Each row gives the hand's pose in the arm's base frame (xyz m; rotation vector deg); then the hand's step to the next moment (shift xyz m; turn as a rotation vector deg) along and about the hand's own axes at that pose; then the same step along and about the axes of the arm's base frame.
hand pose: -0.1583 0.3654 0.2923 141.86 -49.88 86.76
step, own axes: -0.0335 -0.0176 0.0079 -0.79 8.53 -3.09
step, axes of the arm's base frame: 0.0041 0.0254 -0.0288 -7.15 -5.58 -0.80
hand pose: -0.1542 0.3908 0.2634 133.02 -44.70 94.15
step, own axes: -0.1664 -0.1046 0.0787 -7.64 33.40 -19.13
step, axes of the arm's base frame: 0.0777 0.1043 -0.1670 -34.88 -17.35 -4.75
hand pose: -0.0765 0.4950 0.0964 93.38 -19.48 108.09
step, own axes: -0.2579 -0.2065 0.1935 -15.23 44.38 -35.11
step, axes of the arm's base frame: 0.2914 -0.0206 -0.2475 -53.84 -19.03 -13.18
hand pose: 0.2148 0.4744 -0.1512 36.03 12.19 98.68
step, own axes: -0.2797 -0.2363 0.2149 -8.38 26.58 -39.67
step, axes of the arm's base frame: 0.3458 -0.2460 -0.0123 -41.94 -7.13 -23.25
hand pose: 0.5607 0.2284 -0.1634 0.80 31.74 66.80
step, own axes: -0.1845 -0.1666 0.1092 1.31 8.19 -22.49
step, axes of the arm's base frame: 0.1389 -0.1995 0.1210 -16.15 -1.58 -17.64
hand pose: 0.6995 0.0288 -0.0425 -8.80 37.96 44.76
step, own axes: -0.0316 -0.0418 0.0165 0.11 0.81 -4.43
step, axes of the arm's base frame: 0.0208 -0.0427 0.0276 -2.70 -0.97 -3.47
